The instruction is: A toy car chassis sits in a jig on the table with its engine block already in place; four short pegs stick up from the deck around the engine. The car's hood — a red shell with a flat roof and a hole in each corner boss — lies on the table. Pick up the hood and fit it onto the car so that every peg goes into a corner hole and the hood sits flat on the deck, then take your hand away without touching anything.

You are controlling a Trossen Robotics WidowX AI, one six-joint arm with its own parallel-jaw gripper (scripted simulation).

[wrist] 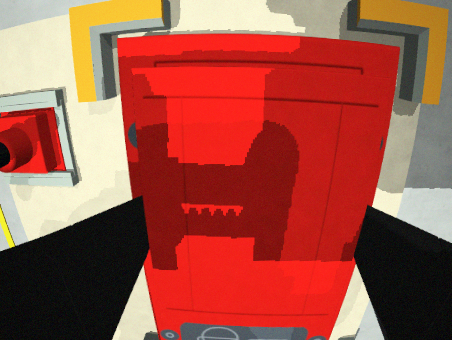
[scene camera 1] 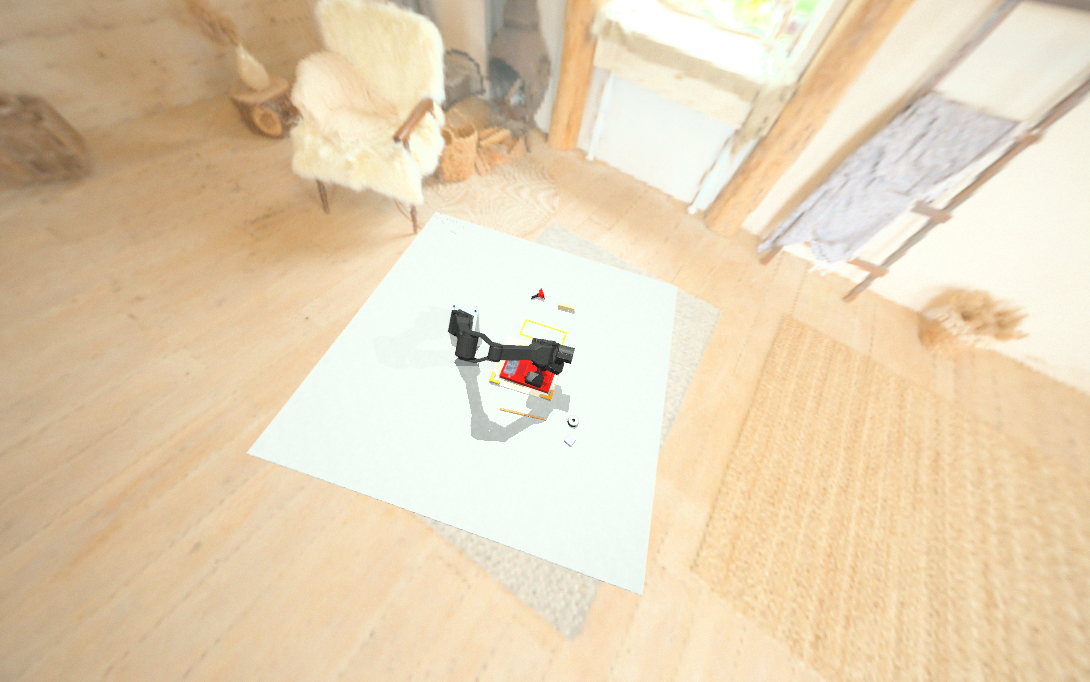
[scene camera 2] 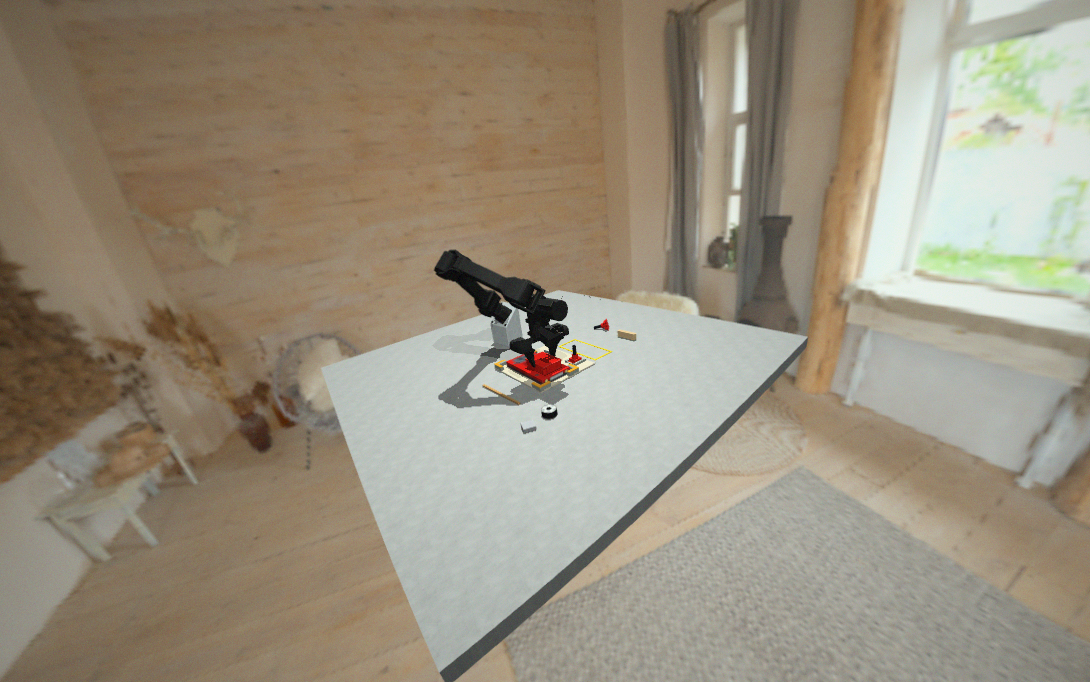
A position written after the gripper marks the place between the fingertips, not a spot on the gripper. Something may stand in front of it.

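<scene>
A red hood (wrist: 255, 180) is held in the gripper (scene camera 2: 543, 362), which carries it.
</scene>
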